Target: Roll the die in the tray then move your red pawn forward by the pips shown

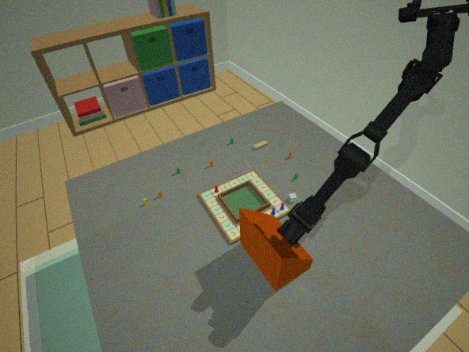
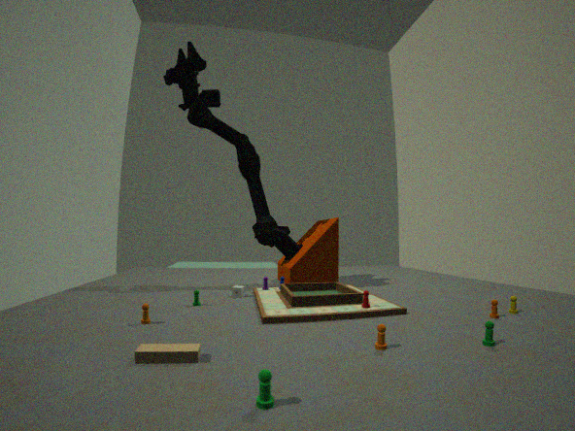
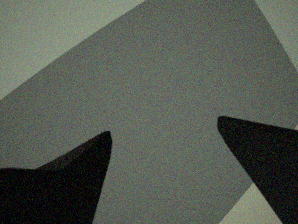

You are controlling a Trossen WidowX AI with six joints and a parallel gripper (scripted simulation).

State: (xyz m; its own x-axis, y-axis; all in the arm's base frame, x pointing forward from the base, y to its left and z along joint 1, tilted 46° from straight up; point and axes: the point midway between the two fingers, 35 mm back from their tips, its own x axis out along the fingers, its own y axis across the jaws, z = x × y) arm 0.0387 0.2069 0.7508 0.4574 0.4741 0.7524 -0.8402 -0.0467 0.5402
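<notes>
Right now my gripper tip is 19 cm short of the white die, 19 cm to the right of it and 80 cm above it. Round my gripper tip: blue pawn: 18 cm ahead, 31 cm to the left, 78 cm below; then green tray: 30 cm ahead, 36 cm to the left, 80 cm below; then purple pawn: 17 cm ahead, 27 cm to the left, 78 cm below.
</notes>
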